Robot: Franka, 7 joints.
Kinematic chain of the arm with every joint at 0, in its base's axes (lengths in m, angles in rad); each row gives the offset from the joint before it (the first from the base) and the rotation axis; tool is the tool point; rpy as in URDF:
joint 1: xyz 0 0 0.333 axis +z
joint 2: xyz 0 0 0 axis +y
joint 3: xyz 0 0 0.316 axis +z
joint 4: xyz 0.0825 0 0 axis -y
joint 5: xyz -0.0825 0 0.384 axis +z
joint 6: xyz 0 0 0 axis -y
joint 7: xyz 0.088 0 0 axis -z
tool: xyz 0 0 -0.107 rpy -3.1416 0 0
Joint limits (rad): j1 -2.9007..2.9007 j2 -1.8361..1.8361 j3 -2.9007..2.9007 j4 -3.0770..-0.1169 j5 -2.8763..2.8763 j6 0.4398..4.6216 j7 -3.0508..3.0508
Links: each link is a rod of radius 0.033 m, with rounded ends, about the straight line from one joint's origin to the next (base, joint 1, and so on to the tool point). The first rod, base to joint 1, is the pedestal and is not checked.
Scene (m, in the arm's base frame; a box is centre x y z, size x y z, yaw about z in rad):
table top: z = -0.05
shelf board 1: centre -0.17 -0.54 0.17 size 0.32 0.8 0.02 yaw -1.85
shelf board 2: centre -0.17 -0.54 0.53 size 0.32 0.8 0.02 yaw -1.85
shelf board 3: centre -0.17 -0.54 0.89 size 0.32 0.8 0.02 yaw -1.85
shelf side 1: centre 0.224 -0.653 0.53 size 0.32 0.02 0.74 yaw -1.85
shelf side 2: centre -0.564 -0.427 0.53 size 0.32 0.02 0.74 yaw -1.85
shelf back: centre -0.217 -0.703 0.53 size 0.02 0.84 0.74 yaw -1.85
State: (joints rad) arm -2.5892 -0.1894 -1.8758 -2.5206 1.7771 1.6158 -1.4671
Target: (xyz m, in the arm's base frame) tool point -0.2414 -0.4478 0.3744
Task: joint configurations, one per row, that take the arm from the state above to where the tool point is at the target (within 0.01 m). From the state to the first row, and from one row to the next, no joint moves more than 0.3 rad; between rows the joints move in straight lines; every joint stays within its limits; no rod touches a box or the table.
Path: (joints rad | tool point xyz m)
1: -2.3172 -0.1240 -1.6034 -2.4732 1.7793 1.5901 -1.4671 | -0.3972 0.2499 0.3524
2: -2.0453 -0.0587 -1.3311 -2.4258 1.7816 1.5643 -1.4671 | -0.4816 0.0091 0.3748
3: -1.7733 0.0067 -1.0587 -2.3784 1.7838 1.5386 -1.4671 | -0.4272 -0.2496 0.3813
4: -1.5013 0.0721 -0.7864 -2.3310 1.7861 1.5128 -1.4671 | -0.2414 -0.4478 0.3744

